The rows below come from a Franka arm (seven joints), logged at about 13 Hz.
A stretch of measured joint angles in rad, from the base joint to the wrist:
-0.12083, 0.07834, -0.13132, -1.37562, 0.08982, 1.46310, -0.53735
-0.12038, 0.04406, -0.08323, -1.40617, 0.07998, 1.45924, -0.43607
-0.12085, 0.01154, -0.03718, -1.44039, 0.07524, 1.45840, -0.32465
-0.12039, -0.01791, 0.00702, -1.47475, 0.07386, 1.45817, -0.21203
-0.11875, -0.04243, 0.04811, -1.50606, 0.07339, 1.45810, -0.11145
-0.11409, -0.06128, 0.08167, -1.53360, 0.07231, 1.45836, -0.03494
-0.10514, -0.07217, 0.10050, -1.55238, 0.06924, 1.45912, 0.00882
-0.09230, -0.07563, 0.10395, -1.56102, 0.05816, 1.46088, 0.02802
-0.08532, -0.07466, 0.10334, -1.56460, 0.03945, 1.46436, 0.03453
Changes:
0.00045, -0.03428, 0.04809, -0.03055, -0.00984, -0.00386, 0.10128
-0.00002, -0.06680, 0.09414, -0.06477, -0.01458, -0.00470, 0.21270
0.00044, -0.09625, 0.13834, -0.09913, -0.01596, -0.00493, 0.32532
0.00208, -0.12077, 0.17943, -0.13044, -0.01643, -0.00500, 0.42590
0.00674, -0.13962, 0.21299, -0.15798, -0.01751, -0.00474, 0.50241
0.01569, -0.15051, 0.23182, -0.17676, -0.02058, -0.00398, 0.54617
0.02853, -0.15397, 0.23527, -0.18540, -0.03166, -0.00222, 0.56537
0.03551, -0.15300, 0.23466, -0.18898, -0.05037, 0.00126, 0.57188

